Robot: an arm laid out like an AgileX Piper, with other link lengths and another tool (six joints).
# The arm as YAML. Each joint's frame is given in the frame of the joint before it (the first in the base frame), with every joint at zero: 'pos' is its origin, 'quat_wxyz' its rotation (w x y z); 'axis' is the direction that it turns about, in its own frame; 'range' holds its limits. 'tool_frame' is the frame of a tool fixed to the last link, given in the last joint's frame.
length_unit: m
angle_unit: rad
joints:
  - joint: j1
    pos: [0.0, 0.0, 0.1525]
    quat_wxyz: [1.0, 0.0, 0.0, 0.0]
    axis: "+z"
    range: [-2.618, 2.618]
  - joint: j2
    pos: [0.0, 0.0, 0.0]
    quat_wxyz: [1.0, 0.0, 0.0, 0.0]
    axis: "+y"
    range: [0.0, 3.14]
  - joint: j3
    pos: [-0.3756, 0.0, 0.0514]
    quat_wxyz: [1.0, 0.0, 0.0, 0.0]
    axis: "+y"
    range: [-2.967, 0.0]
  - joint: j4
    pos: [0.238, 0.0, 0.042]
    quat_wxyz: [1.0, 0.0, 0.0, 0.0]
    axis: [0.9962, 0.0, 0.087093]
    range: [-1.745, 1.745]
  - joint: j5
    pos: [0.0, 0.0, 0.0]
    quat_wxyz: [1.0, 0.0, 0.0, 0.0]
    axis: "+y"
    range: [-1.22, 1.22]
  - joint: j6
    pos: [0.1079, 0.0, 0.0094]
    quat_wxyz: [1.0, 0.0, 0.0, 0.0]
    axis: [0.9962, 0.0, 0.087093]
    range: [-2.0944, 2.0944]
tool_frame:
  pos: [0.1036, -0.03, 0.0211]
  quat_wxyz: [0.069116, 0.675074, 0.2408, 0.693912]
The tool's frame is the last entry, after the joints.
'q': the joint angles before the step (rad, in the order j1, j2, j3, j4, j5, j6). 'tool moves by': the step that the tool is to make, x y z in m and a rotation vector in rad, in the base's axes. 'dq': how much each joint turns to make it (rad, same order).
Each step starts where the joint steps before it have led.
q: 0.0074, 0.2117, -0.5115, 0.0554, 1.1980, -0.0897
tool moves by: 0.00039, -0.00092, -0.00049, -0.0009, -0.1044, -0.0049
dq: -0.0008, -0.0755, 0.0309, -0.0031, -0.0599, -0.0001
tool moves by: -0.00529, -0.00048, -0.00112, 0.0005, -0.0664, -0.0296
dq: -0.0283, -0.0658, 0.0105, -0.0002, -0.0111, 0.0011
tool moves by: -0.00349, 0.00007, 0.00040, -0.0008, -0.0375, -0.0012
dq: -0.0012, -0.0375, 0.0000, 0.0000, 0.0000, 0.0000
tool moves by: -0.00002, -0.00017, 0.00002, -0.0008, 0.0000, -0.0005
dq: -0.0001, 0.0000, 0.0000, -0.0009, 0.0000, 0.0000
